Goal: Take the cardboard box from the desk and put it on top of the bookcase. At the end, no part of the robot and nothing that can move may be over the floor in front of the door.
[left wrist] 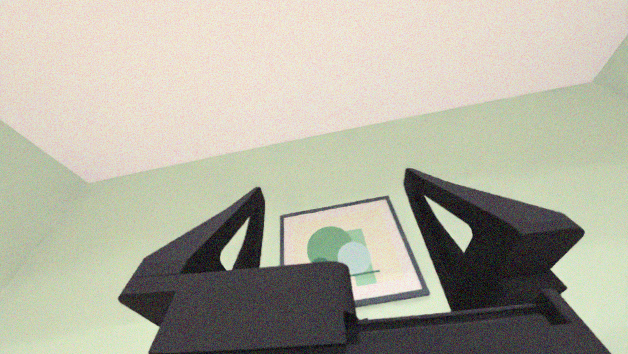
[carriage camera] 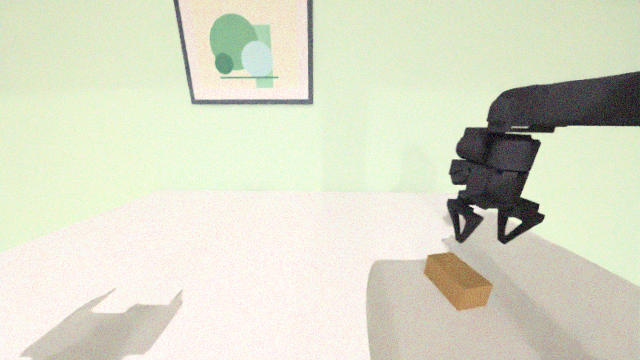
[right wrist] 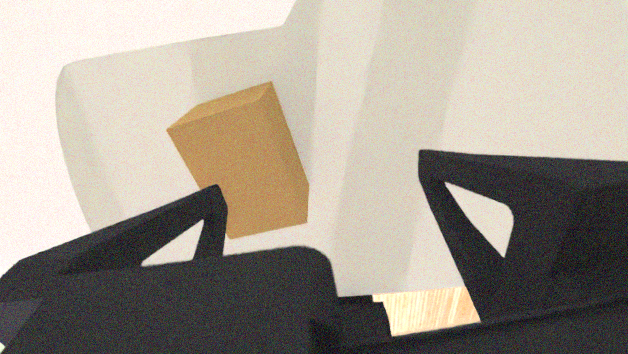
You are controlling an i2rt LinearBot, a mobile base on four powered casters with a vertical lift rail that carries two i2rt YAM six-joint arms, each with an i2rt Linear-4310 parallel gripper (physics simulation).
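Places are measured from the left arm's base along level axes (x back, y down, z right), in millimetres.
Where they show: left gripper, fingertip midpoint: (left wrist: 332, 185); right gripper, fingertip midpoint: (carriage camera: 480, 242) (right wrist: 318, 180).
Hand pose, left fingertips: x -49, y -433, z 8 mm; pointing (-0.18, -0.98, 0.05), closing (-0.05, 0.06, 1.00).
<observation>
After its pixels a point has its place.
A brown cardboard box (carriage camera: 457, 281) {y -140, x -217, z 581 mm} (right wrist: 245, 160) {y -140, x -263, z 609 mm} lies on the white desk (carriage camera: 225, 250) {y -90, x -354, z 75 mm} (right wrist: 30, 125) {y -90, x -292, z 416 mm}, at the lower right in the carriage view. My right gripper (carriage camera: 482, 242) {y -186, x -272, z 655 mm} (right wrist: 318, 180) {y -186, x -272, z 655 mm} is open and empty, pointing down above the desk. In the right wrist view the box shows left of centre, partly behind the left-hand finger, and apart from the fingers in height. My left gripper (left wrist: 332, 185) {y -433, x -49, z 8 mm} is open and empty, facing the wall and ceiling; it does not show in the carriage view. The bookcase and the door do not show in these views.
A framed picture (carriage camera: 252, 95) {y -538, x -817, z 18 mm} (left wrist: 370, 210) {y -881, x -818, z 177 mm} hangs on the green wall (carriage camera: 380, 140) {y -344, x -844, z 606 mm} behind the desk. Shadows fall on the desk around the box. A strip of wooden floor (right wrist: 430, 307) {y 860, x 1433, z 1232 mm} shows past the desk's edge at the bottom of the right wrist view.
</observation>
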